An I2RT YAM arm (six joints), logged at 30 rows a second.
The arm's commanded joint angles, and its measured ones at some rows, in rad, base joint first. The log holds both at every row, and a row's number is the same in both.
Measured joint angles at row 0:
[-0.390, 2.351, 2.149, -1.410, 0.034, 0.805]
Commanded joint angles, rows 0 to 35:
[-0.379, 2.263, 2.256, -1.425, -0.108, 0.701]
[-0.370, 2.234, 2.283, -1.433, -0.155, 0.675]
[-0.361, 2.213, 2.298, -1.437, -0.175, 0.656]
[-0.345, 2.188, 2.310, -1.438, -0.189, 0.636]
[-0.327, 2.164, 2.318, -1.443, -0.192, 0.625]
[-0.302, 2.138, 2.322, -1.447, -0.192, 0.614]
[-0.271, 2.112, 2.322, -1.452, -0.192, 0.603]
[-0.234, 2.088, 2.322, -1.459, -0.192, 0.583]
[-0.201, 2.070, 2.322, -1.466, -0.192, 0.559]
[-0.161, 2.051, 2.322, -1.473, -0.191, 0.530]
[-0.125, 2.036, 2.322, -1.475, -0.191, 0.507]
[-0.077, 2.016, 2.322, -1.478, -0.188, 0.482]
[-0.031, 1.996, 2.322, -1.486, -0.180, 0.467]
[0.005, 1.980, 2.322, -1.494, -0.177, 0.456]
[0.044, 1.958, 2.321, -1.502, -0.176, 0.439]
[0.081, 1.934, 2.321, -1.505, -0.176, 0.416]
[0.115, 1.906, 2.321, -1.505, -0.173, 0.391]
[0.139, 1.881, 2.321, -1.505, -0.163, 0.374]
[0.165, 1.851, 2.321, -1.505, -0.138, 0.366]
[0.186, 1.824, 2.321, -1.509, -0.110, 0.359]
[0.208, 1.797, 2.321, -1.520, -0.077, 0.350]
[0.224, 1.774, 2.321, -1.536, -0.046, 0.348]
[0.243, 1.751, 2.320, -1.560, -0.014, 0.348]
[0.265, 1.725, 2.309, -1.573, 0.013, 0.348]
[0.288, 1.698, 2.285, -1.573, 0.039, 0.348]
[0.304, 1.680, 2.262, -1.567, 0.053, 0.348]
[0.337, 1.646, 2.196, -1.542, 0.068, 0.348]
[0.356, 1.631, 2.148, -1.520, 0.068, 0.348]
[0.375, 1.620, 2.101, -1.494, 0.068, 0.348]
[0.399, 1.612, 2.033, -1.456, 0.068, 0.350]
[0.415, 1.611, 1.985, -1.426, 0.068, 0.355]
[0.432, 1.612, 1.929, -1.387, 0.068, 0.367]
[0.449, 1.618, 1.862, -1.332, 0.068, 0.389]
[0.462, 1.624, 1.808, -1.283, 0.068, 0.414]
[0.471, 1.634, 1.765, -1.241, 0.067, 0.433]
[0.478, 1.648, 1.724, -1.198, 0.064, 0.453]
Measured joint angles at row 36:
[0.448, 1.585, 1.856, -1.264, 0.041, 0.383]
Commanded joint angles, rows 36 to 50:
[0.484, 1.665, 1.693, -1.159, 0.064, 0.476]
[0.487, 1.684, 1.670, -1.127, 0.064, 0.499]
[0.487, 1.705, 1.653, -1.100, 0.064, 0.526]
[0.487, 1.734, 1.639, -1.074, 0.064, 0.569]
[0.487, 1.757, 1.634, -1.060, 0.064, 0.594]
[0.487, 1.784, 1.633, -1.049, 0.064, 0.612]
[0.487, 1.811, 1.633, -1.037, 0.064, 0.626]
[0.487, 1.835, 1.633, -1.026, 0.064, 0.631]
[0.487, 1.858, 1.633, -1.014, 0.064, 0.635]
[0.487, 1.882, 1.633, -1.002, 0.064, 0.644]
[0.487, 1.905, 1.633, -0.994, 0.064, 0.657]
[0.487, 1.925, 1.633, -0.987, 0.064, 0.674]
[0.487, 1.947, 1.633, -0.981, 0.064, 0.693]
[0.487, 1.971, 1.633, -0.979, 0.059, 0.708]
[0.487, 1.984, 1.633, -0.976, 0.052, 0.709]
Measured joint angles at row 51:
[0.484, 1.930, 1.634, -0.981, 0.050, 0.634]
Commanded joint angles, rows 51 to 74:
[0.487, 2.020, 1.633, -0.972, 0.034, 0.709]
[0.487, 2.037, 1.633, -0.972, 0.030, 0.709]
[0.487, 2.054, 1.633, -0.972, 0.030, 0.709]
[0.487, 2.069, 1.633, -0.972, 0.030, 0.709]
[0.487, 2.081, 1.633, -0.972, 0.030, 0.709]
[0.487, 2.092, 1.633, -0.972, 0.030, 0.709]
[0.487, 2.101, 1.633, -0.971, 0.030, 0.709]
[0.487, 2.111, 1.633, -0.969, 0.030, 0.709]
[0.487, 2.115, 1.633, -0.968, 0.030, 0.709]
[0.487, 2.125, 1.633, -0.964, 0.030, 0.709]
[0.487, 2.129, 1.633, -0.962, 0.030, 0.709]
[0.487, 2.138, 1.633, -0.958, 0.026, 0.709]
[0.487, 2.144, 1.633, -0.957, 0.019, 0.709]
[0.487, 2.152, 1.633, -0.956, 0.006, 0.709]
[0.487, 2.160, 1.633, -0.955, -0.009, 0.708]
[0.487, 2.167, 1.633, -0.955, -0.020, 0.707]
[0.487, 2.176, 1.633, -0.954, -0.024, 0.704]
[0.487, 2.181, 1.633, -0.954, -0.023, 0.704]
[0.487, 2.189, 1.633, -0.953, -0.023, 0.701]
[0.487, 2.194, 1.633, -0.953, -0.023, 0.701]
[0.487, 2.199, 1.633, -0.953, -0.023, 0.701]
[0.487, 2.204, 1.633, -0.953, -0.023, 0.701]
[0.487, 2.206, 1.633, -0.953, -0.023, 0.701]
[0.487, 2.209, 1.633, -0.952, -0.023, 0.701]
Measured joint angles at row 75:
[0.484, 2.188, 1.634, -0.956, -0.015, 0.689]
